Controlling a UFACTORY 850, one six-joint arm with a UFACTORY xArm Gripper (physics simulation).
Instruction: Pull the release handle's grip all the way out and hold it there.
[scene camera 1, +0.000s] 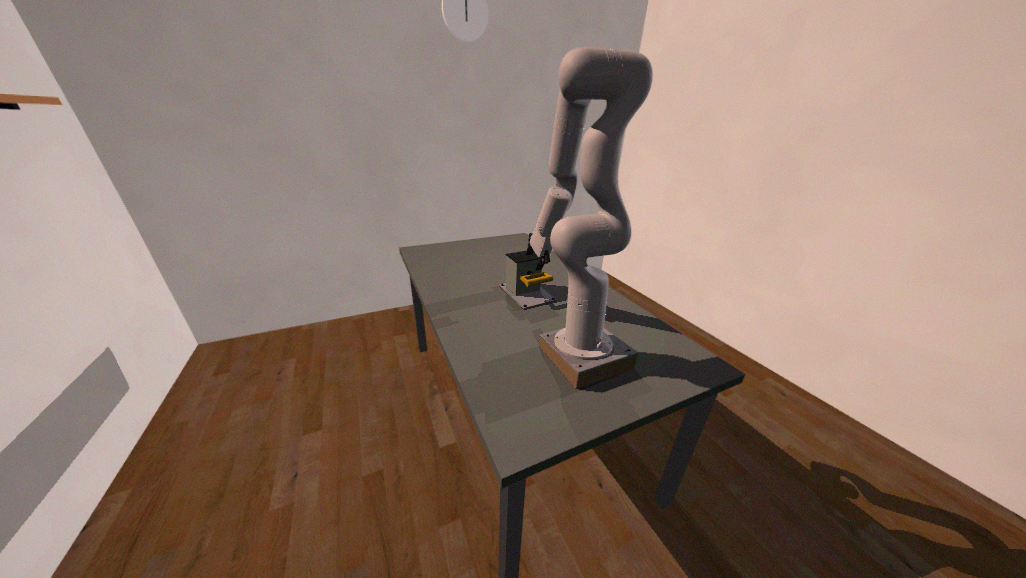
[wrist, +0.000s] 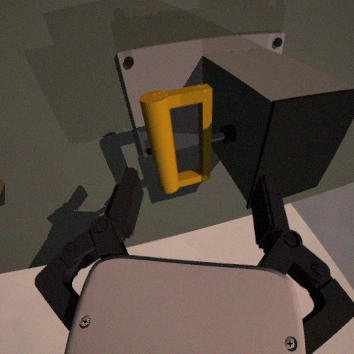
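Note:
The release handle is a yellow rectangular loop with a thick round grip bar on its outer side. A short thin rod joins its inner side to the dark housing box; a short length of rod shows. My gripper is open and empty. In the wrist view the loop lies beyond the fingertips, between their lines. The left finger is left of the grip bar, and the right finger overlaps the housing's lower edge. Contact with the housing cannot be told.
The housing stands on a light bolted base plate on the grey-green table. In the scene view, the arm's wooden base block stands nearer the camera than the housing. Walls rise behind and to the right of the table.

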